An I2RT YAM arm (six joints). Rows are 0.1 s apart.
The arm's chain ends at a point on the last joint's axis. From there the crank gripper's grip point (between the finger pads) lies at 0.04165 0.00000 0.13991 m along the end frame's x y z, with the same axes.
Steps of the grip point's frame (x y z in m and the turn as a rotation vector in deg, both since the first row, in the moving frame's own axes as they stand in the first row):
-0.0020, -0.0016, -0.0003, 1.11, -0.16, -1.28
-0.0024, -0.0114, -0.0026, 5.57, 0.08, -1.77
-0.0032, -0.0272, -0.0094, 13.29, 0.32, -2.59
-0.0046, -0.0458, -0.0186, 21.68, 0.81, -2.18
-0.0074, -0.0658, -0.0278, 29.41, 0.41, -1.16
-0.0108, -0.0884, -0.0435, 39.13, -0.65, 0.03
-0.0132, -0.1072, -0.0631, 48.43, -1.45, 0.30
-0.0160, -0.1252, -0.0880, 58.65, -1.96, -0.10
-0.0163, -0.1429, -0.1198, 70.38, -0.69, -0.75
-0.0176, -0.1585, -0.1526, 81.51, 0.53, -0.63
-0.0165, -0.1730, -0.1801, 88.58, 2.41, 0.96
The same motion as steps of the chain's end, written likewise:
-0.0016, 0.0020, -0.0004, 1.11, -0.16, -1.28
-0.0024, 0.0035, -0.0018, 5.57, 0.08, -1.77
-0.0032, 0.0068, -0.0052, 13.29, 0.32, -2.59
-0.0055, 0.0073, -0.0078, 21.68, 0.81, -2.18
-0.0076, 0.0036, -0.0093, 29.41, 0.41, -1.16
-0.0094, 0.0000, -0.0126, 39.13, -0.65, 0.03
-0.0103, -0.0023, -0.0170, 48.43, -1.45, 0.30
-0.0119, -0.0050, -0.0220, 58.65, -1.96, -0.10
-0.0140, -0.0104, -0.0270, 70.38, -0.69, -0.75
-0.0176, -0.0200, -0.0328, 81.51, 0.53, -0.63
-0.0217, -0.0348, -0.0429, 88.58, 2.41, 0.96

